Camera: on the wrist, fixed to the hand. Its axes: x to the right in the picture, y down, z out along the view.
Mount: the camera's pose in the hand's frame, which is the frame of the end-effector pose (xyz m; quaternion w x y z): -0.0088 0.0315 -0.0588 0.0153 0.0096 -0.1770 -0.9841
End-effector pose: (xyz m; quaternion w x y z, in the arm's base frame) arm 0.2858 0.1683 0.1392 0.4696 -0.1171 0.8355 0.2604
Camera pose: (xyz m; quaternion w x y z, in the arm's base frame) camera 0.2341 0.1622 0.1818 0.4124 -0.7733 -0.1831 -0.4454
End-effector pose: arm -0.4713 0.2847 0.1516 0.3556 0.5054 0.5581 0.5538
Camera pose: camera -0.5201 0.2571 0.1888 0.6443 -0.4400 0.4482 -0.4363
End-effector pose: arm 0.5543 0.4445 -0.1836 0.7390 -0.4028 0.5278 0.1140
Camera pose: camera 0.4915 0.4251 -0.1978 0.2208 -0.4983 -0.5180 -0.6593
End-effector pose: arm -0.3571 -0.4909 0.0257 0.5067 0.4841 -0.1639 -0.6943
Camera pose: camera -0.2905 -0.4815 0.0247 0.7091 -0.0507 -0.3775 0.5933
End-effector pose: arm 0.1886 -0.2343 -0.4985 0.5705 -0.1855 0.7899 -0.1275
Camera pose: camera 0.1306 -0.2027 -0.4854 0.0248 -0.7972 -0.2726 -0.5381
